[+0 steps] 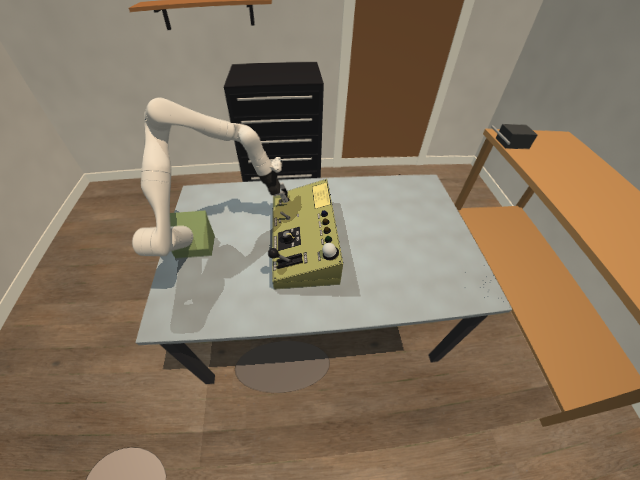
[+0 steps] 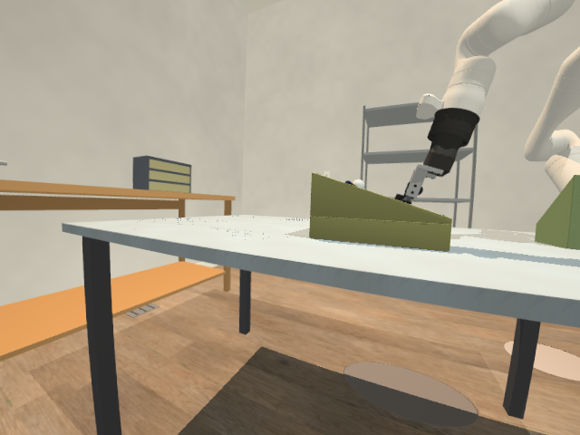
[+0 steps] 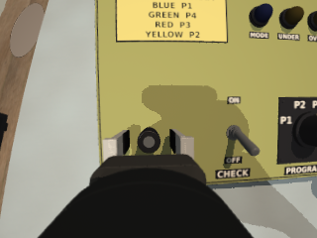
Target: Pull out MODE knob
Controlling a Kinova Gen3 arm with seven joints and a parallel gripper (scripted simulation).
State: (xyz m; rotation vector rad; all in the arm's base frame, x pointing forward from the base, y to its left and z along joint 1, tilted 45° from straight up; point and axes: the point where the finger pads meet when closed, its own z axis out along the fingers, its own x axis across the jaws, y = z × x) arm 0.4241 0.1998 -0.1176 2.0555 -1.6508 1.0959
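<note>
Now: hand 1 cm above the black mode knob. Round my hand: olive console 18 cm to the right, 5 cm ahead, 3 cm below; then check toggle 12 cm to the right, 2 cm below, 1 cm ahead; then program dial 24 cm to the right, 3 cm ahead, 1 cm below.
</note>
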